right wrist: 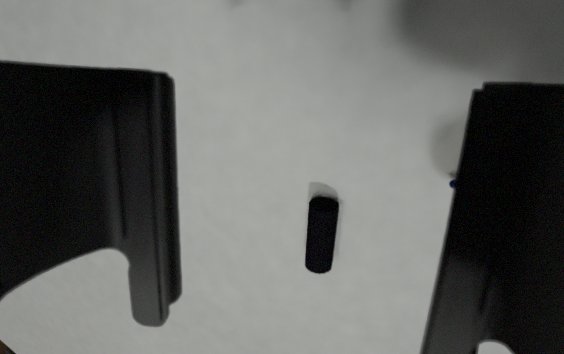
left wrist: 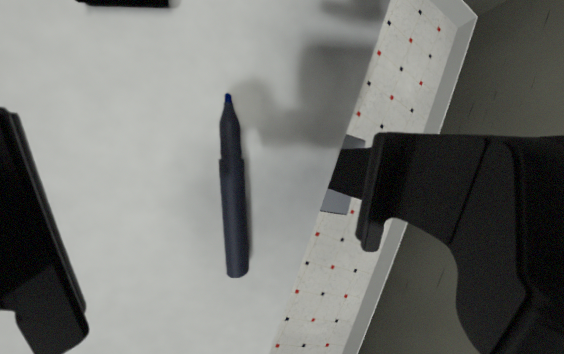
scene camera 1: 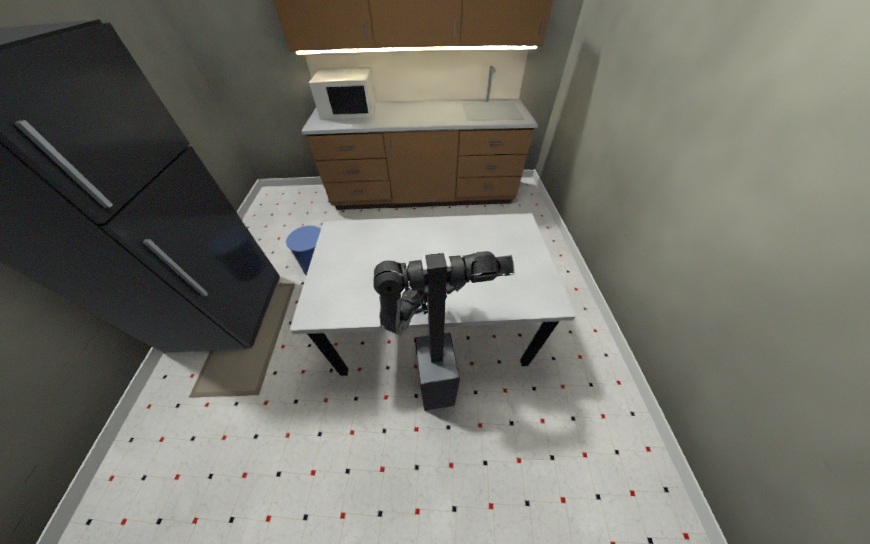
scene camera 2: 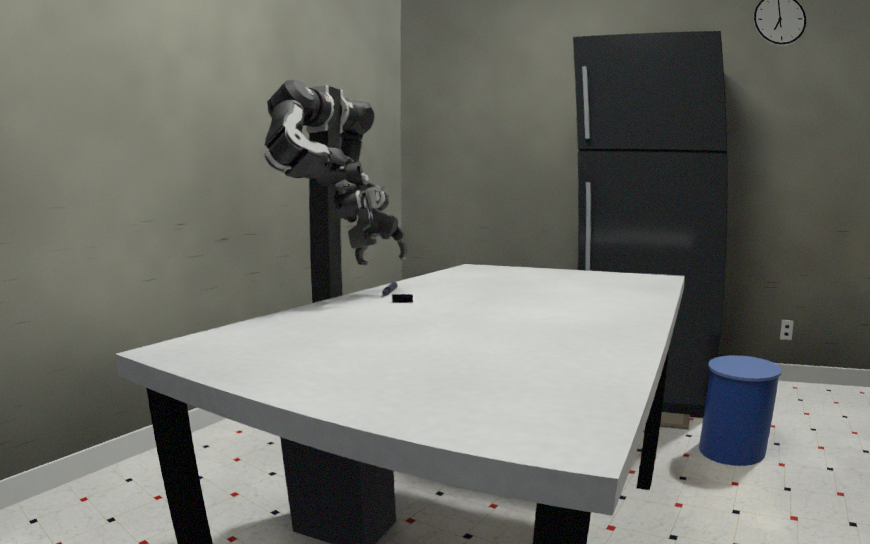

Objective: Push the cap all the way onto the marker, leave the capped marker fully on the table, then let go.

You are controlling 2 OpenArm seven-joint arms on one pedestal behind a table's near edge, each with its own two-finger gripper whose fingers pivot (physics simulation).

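Observation:
The uncapped marker [scene camera 2: 389, 289] [left wrist: 234, 215], dark blue-grey with a blue tip, lies on the white table [scene camera 1: 513, 237] [scene camera 2: 481, 372] near the robot's edge. Its blue tip [right wrist: 452, 183] peeks out beside a finger in the right wrist view. The black cap [scene camera 2: 402, 298] [left wrist: 127, 2] [right wrist: 321, 235] lies apart on the table, off the marker's tip end. My left gripper [scene camera 2: 383, 259] [left wrist: 222, 287] is open and empty above the marker, with the marker between its spread fingers in the left wrist view. My right gripper [right wrist: 292, 332] is open above the cap, touching nothing.
The near table edge runs close beside the marker, with floor beyond it. The pedestal [scene camera 1: 437, 378] stands behind that edge. A blue bin [scene camera 1: 303, 238] [scene camera 2: 737, 410] and a dark fridge [scene camera 1: 134, 192] [scene camera 2: 651, 192] stand off the table. Both arms are close together over the near edge.

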